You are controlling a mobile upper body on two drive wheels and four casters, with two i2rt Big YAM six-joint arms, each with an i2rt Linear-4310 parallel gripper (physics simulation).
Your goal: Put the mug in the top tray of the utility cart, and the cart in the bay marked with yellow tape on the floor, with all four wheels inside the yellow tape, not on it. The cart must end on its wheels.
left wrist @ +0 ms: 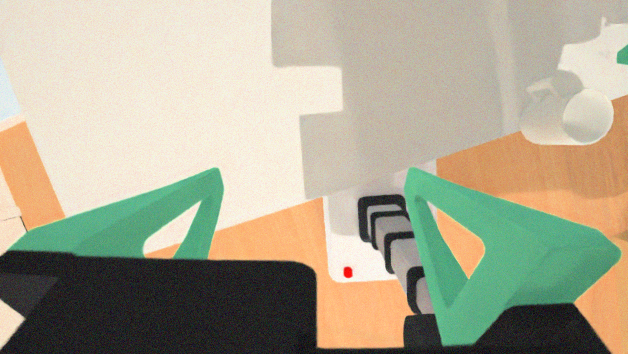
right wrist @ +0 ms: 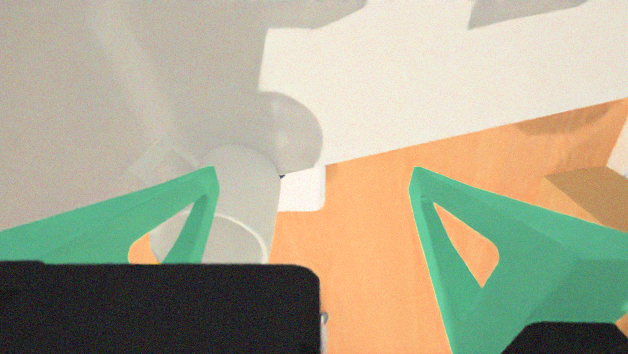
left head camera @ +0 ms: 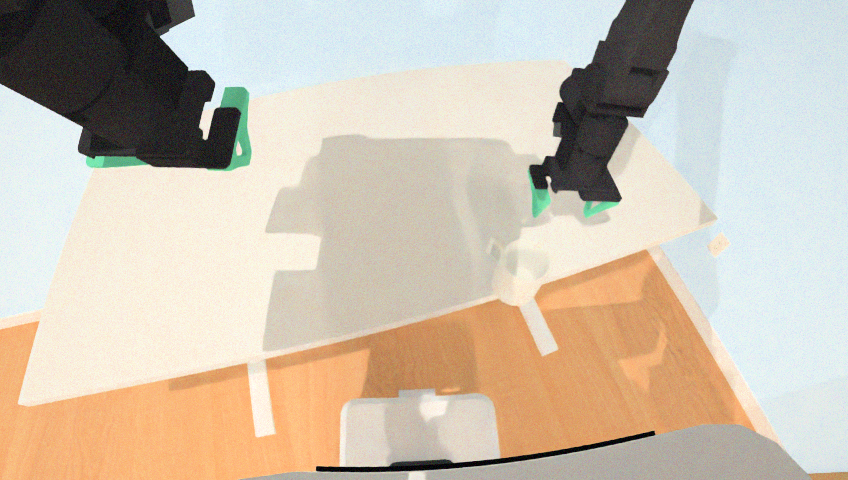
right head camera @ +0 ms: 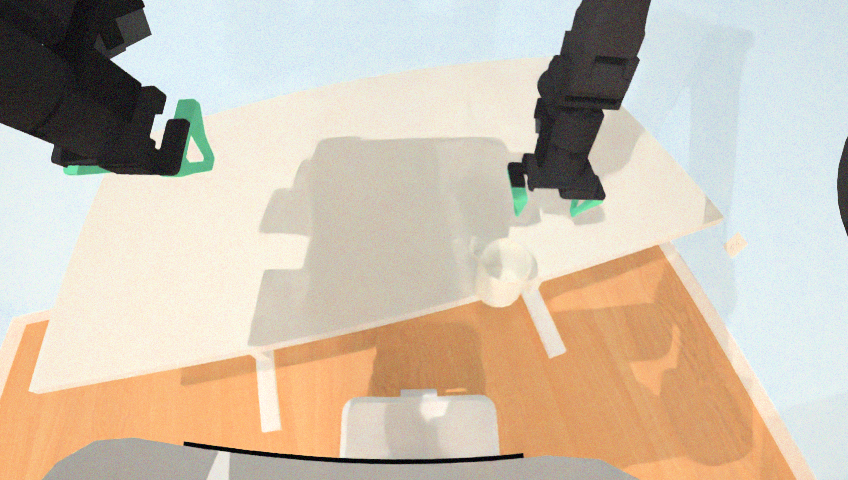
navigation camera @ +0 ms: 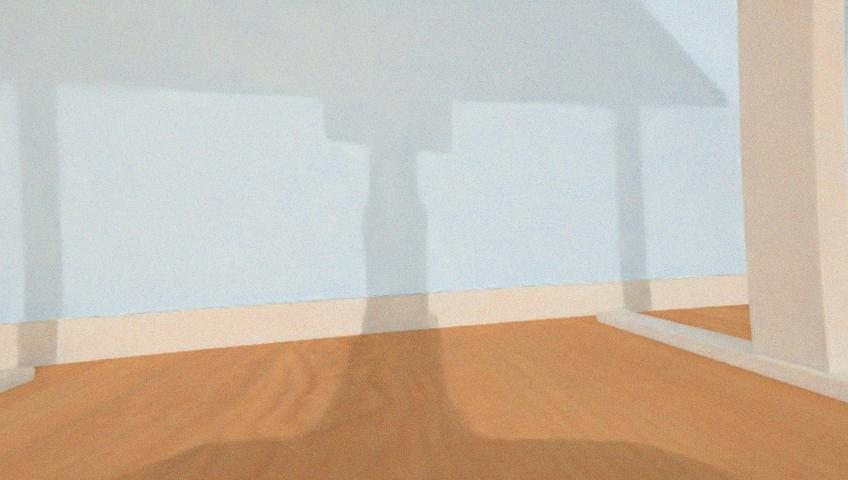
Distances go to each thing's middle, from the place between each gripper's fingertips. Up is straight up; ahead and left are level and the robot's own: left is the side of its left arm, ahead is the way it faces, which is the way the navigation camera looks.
My right hand is 60 mm past the cream mug (right head camera: 504,265), 80 mm to the right of it and 50 mm above it.
The cream mug is 370 mm to the right of my left hand, 280 mm below it and 40 mm ahead of it.
